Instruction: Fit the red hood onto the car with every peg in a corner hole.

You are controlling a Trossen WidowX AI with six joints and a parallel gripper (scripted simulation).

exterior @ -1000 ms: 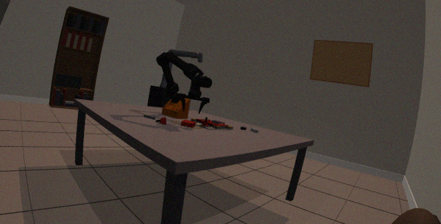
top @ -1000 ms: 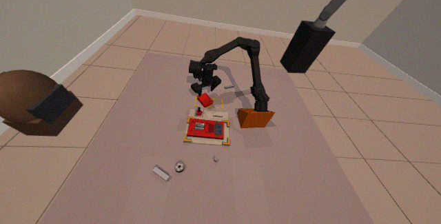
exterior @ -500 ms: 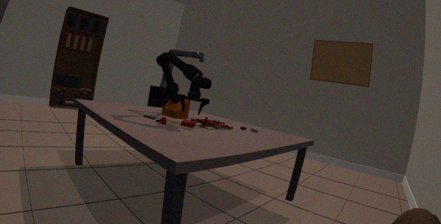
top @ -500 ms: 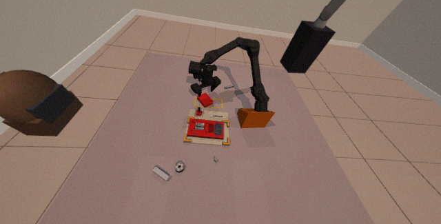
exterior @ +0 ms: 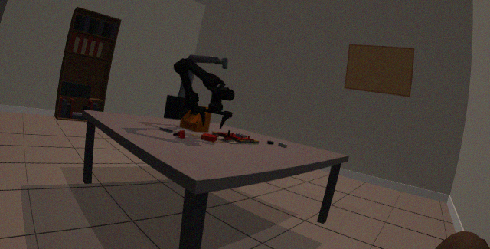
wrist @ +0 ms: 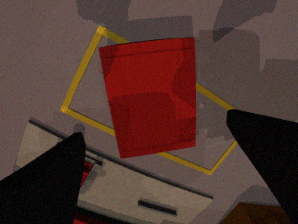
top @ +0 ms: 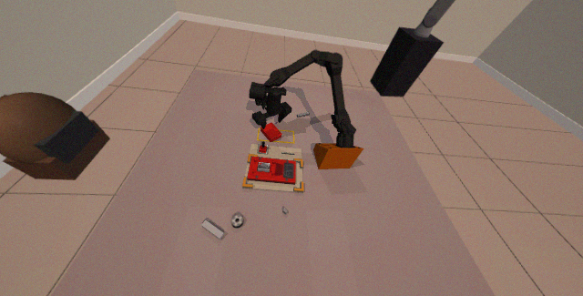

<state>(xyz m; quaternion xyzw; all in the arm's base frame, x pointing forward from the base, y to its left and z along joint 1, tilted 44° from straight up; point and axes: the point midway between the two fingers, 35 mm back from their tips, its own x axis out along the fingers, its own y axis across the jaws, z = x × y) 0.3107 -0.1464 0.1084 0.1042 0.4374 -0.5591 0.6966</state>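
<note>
My gripper tip is now 5 cm above the red hood. Also, from my gripper tip: wheel 15 cm ahead, 41 cm to the left, 6 cm below; then grey engine block 5 cm ahead, 22 cm to the left, 4 cm below; then screw 3 cm behind, 40 cm to the left, 6 cm below.
</note>
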